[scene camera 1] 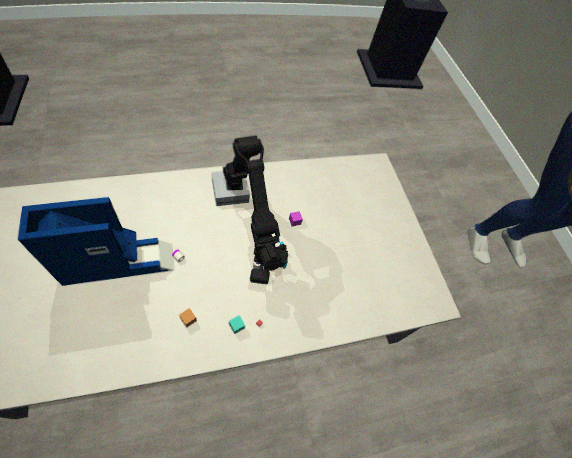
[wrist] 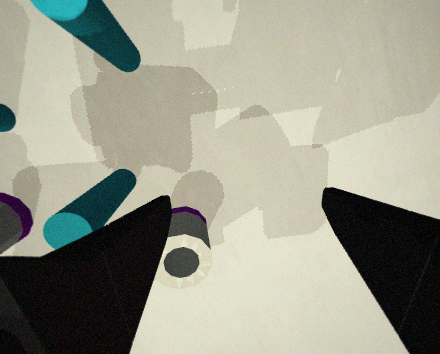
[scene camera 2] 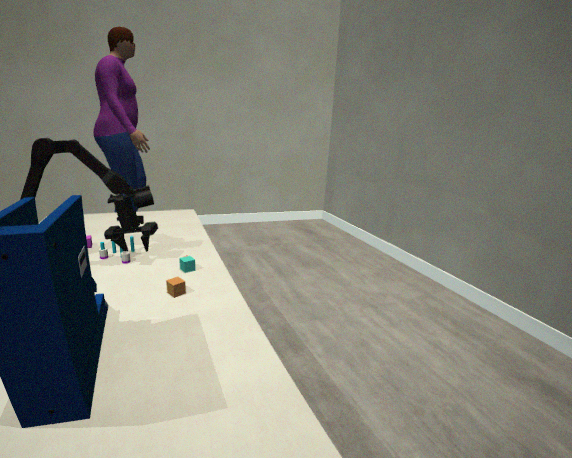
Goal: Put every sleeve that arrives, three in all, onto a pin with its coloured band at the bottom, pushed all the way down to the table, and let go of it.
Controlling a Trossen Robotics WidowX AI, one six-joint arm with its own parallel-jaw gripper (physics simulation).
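Note:
My gripper (scene camera 2: 136,250) (wrist: 245,200) is open and empty, low over the table. A white-grey sleeve (scene camera 2: 125,257) (wrist: 190,226) stands upright, purple band at the bottom, next to the left finger in the wrist view; no pin shows in its hole. A second sleeve (scene camera 2: 103,254) (wrist: 9,222) stands band down, with a teal pin top (scene camera 2: 102,245) right above it; it is cut off in the wrist view. A third sleeve (scene camera 1: 179,256) lies tilted or on its side near the blue chute's mouth. Other teal pins (scene camera 2: 132,244) (wrist: 112,42) (wrist: 107,200) stand bare beside the gripper.
The blue dispenser (scene camera 1: 85,260) (scene camera 2: 70,320) stands at the left of the table (scene camera 1: 350,175). A magenta cube (scene camera 1: 296,218), an orange cube (scene camera 1: 188,317) (scene camera 2: 176,287), a teal cube (scene camera 1: 237,324) (scene camera 2: 187,264) and a small red cube (scene camera 1: 259,323) lie around. A person (scene camera 2: 116,95) stands beyond the table.

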